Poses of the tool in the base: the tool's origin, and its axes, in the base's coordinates. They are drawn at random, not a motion.
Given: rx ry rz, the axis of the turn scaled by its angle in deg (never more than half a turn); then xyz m.
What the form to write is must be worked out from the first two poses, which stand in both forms.
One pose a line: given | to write
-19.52, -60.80, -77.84, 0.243, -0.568, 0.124 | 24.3, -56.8, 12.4, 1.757, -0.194, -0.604, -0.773
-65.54, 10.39, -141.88, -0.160, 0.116, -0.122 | -16.0, 11.6, -12.2, 2.734, -0.418, 0.066, -0.906
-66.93, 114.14, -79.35, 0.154, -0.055, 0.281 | 15.4, -5.5, 28.1, 2.693, -0.434, 0.740, -0.514
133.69, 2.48, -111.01, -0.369, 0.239, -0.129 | -36.9, 23.9, -12.9, 3.033, 0.769, 0.014, -0.639
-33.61, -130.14, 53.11, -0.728, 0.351, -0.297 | -72.8, 35.1, -29.7, 2.522, -0.233, -0.900, 0.367
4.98, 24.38, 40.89, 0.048, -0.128, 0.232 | 4.8, -12.8, 23.2, 0.835, 0.104, 0.509, 0.854
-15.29, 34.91, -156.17, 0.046, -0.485, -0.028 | 4.6, -48.5, -2.8, 2.806, -0.095, 0.217, -0.971
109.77, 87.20, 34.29, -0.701, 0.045, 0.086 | -70.1, 4.5, 8.6, 2.519, 0.761, 0.604, 0.238
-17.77, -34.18, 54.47, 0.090, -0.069, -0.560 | 9.0, -6.9, -56.0, 1.164, -0.266, -0.512, 0.816
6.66, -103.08, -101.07, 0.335, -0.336, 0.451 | 33.5, -33.6, 45.1, 2.522, 0.046, -0.713, -0.699
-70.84, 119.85, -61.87, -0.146, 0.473, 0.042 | -14.6, 47.3, 4.2, 2.659, -0.465, 0.787, -0.406
